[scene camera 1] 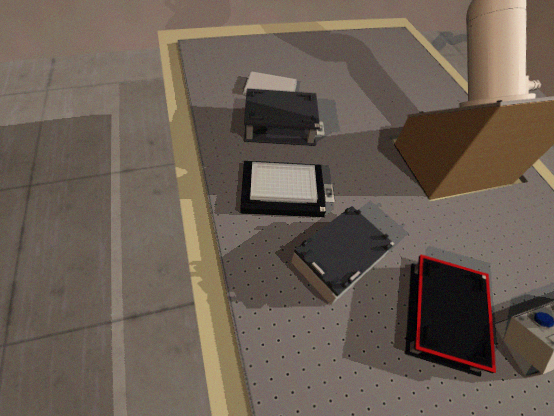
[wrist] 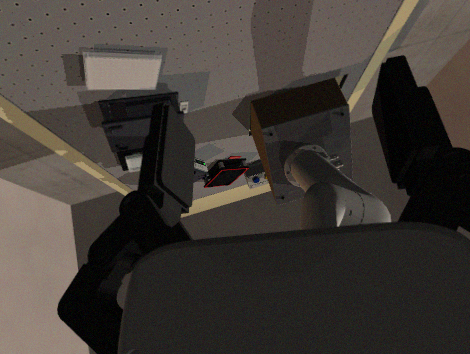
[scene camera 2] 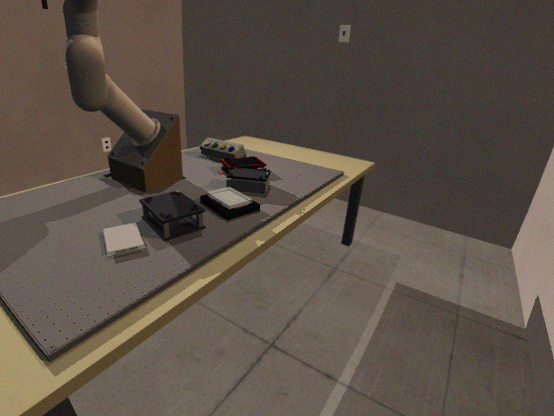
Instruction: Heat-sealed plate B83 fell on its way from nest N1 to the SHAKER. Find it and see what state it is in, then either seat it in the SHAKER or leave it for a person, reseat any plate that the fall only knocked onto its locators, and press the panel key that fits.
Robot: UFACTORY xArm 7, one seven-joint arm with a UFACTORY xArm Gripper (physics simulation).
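Where they show: gripper, fingertip midpoint: [wrist: 273, 103]; arm's base at its link origin: [scene camera 1: 495, 103] [wrist: 305, 165] [scene camera 2: 146, 133].
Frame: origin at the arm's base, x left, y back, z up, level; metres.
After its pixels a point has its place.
A white plate [scene camera 1: 272, 81] @(x -0.350, y -0.339, z -0.159 m) [scene camera 2: 123, 239] @(x -0.347, y -0.360, z -0.159 m) [wrist: 122, 70] @(x -0.351, y -0.343, z -0.159 m) lies flat on the perforated board beside a raised black nest [scene camera 1: 281, 107] @(x -0.193, y -0.364, z -0.116 m) [scene camera 2: 171, 206] @(x -0.204, y -0.374, z -0.116 m). Its seal and label cannot be read. A second white plate [scene camera 1: 283, 181] @(x -0.003, y -0.414, z -0.136 m) [scene camera 2: 230, 198] @(x -0.024, y -0.430, z -0.136 m) [wrist: 134, 162] @(x -0.038, y -0.448, z -0.136 m) rests on a low black nest [scene camera 1: 282, 208] @(x 0.047, y -0.429, z -0.153 m); whether it sits fully level I cannot tell. The grey box with a black clipped top, apparently the SHAKER [scene camera 1: 345, 247] @(x 0.168, y -0.358, z -0.118 m) [scene camera 2: 248, 182] @(x 0.126, y -0.385, z -0.137 m), carries no plate and is mostly hidden behind a finger in the wrist view. My gripper [wrist: 273, 103] @(x -0.652, y -0.197, z 0.161 m) is open and empty, high above the table.
A black stand with a red edge [scene camera 1: 455, 312] @(x 0.313, y -0.221, z -0.133 m) [scene camera 2: 243, 162] @(x 0.299, y -0.226, z -0.133 m) [wrist: 226, 177] @(x 0.302, y -0.216, z -0.133 m) stands between the SHAKER and the key panel [scene camera 1: 535, 332] @(x 0.378, y -0.133, z -0.106 m) [scene camera 2: 222, 149] @(x 0.355, y -0.058, z -0.112 m) [wrist: 257, 180] @(x 0.364, y -0.099, z -0.104 m). The arm's brown wedge base [scene camera 1: 480, 145] @(x 0.076, y -0.077, z -0.024 m) [scene camera 2: 150, 165] @(x -0.066, y -0.101, z -0.089 m) [wrist: 305, 120] @(x -0.089, y 0.016, z -0.088 m) rises across from the nests.
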